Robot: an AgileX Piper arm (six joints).
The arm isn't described. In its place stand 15 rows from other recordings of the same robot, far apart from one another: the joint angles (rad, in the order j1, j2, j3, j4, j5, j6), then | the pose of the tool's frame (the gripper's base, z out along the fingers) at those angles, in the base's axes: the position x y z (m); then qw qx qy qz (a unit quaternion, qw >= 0).
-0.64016, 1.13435, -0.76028, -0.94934, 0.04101, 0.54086 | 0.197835, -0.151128, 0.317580, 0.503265, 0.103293, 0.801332, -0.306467
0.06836, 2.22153, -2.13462, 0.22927, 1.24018, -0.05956 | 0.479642, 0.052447, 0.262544, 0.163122, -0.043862, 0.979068, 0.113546
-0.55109, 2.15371, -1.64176, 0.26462, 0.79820, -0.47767 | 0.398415, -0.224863, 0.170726, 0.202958, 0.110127, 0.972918, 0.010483
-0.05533, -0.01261, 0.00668, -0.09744, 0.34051, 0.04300 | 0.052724, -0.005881, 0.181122, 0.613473, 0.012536, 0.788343, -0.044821
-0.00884, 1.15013, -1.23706, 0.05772, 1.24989, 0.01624 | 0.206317, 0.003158, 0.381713, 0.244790, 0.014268, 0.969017, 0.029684
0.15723, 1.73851, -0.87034, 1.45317, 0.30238, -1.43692 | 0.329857, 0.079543, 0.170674, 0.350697, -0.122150, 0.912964, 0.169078
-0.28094, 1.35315, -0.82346, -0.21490, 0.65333, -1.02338 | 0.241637, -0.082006, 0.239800, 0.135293, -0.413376, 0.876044, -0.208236
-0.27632, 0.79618, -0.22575, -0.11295, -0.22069, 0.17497 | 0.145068, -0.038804, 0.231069, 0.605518, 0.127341, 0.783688, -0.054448
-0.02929, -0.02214, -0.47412, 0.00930, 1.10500, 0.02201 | -0.007108, 0.000965, 0.266510, 0.500901, 0.021924, 0.865222, 0.002819
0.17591, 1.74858, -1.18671, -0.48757, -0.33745, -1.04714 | 0.400776, 0.085573, 0.283502, 0.540286, -0.603622, 0.470309, -0.350059
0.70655, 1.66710, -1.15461, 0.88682, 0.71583, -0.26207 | 0.236204, 0.262465, 0.254248, 0.111997, -0.184119, 0.900345, 0.378068
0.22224, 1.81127, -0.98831, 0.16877, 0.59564, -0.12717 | 0.317525, 0.080544, 0.148219, 0.116228, -0.109304, 0.985311, 0.060872
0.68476, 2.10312, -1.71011, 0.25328, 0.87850, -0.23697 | 0.343118, 0.302840, 0.210043, 0.161129, -0.378809, 0.898839, 0.150428
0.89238, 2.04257, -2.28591, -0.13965, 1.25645, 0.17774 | 0.290030, 0.340623, 0.387253, 0.307507, -0.330401, 0.886589, 0.101169
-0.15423, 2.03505, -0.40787, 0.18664, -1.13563, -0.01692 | 0.267314, -0.057054, 0.072422, 0.542137, 0.136149, 0.823659, -0.095584
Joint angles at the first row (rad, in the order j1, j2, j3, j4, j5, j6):
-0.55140, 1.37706, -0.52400, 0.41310, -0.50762, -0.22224
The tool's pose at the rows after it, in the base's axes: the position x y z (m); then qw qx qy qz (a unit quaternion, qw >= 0):
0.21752, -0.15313, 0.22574, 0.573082, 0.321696, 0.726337, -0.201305
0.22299, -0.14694, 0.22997, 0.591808, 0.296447, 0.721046, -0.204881
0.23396, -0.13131, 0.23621, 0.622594, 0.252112, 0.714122, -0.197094
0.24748, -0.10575, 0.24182, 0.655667, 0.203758, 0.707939, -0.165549
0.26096, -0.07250, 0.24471, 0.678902, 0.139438, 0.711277, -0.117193
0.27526, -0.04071, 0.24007, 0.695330, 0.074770, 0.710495, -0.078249
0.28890, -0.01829, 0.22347, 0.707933, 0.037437, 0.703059, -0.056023
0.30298, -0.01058, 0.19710, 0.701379, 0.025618, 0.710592, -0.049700
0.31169, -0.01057, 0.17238, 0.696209, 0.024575, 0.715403, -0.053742
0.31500, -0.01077, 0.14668, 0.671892, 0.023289, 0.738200, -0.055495
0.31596, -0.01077, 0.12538, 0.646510, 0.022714, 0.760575, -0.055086
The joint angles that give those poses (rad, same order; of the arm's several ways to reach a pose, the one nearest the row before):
-0.54442, 1.37705, -0.52400, 0.40867, -0.53170, -0.22222
-0.51316, 1.37707, -0.52400, 0.38238, -0.57761, -0.22224
-0.44413, 1.37705, -0.52400, 0.33714, -0.64280, -0.21066
-0.34144, 1.37707, -0.52400, 0.29031, -0.69985, -0.17567
-0.22396, 1.38174, -0.52695, 0.21197, -0.72758, -0.12953
-0.11287, 1.42944, -0.53432, 0.14635, -0.79239, -0.10818
-0.03169, 1.53008, -0.53534, 0.12641, -0.92006, -0.10348
-0.00415, 1.65911, -0.54778, 0.12080, -1.01615, -0.09740
-0.00207, 1.77212, -0.55541, 0.12221, -1.10754, -0.09481
-0.00207, 1.86026, -0.55540, 0.12330, -1.12895, -0.09360
-0.00208, 1.92771, -0.55577, 0.12329, -1.12805, -0.09029

